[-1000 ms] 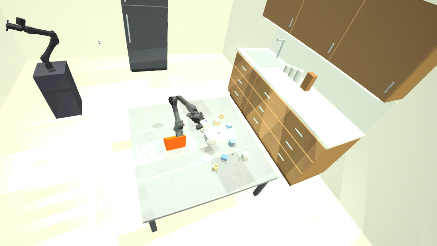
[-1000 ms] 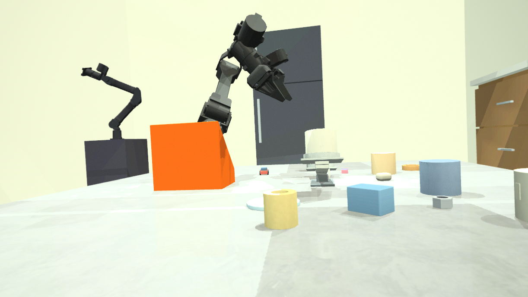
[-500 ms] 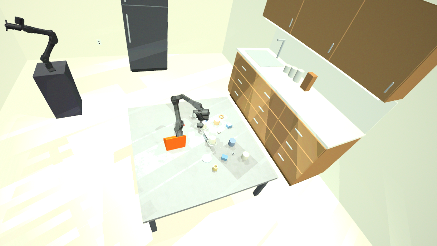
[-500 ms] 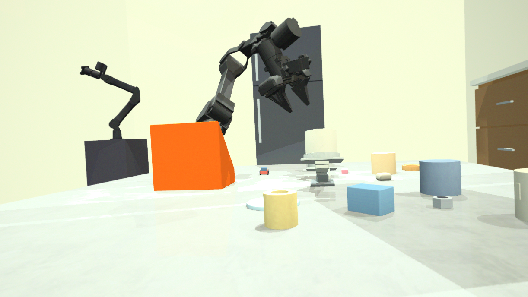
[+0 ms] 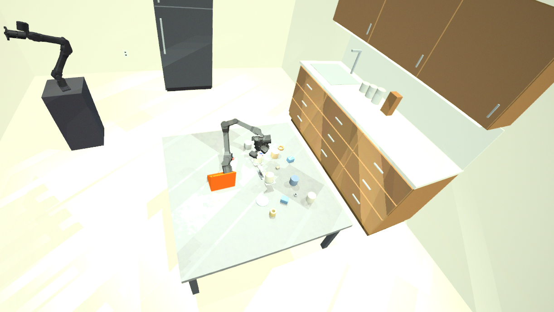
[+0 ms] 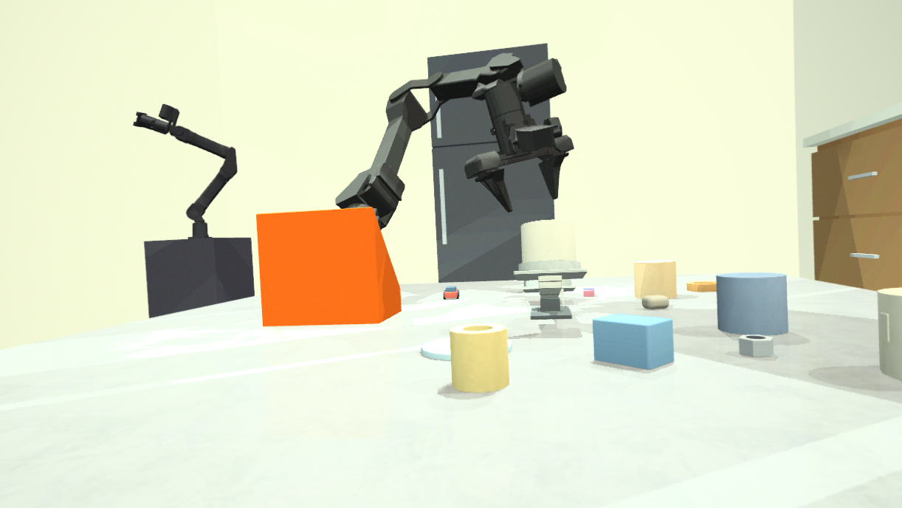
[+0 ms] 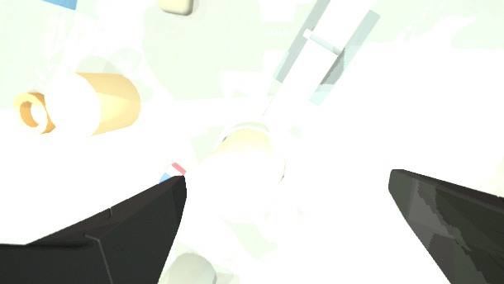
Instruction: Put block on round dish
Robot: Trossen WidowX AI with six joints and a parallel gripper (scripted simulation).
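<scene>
Now: the pale block 13 cm below my gripper tip, 6 cm to the left of it and 2 cm ahead of it. From my gripper tip the other things lie so: tan cylinder (21 cm ahead, 14 cm below, 11 cm to the left); then pink-blue block (17 cm below, 15 cm to the left, 11 cm ahead); then balance (14 cm below, 8 cm to the right, 2 cm ahead).
</scene>
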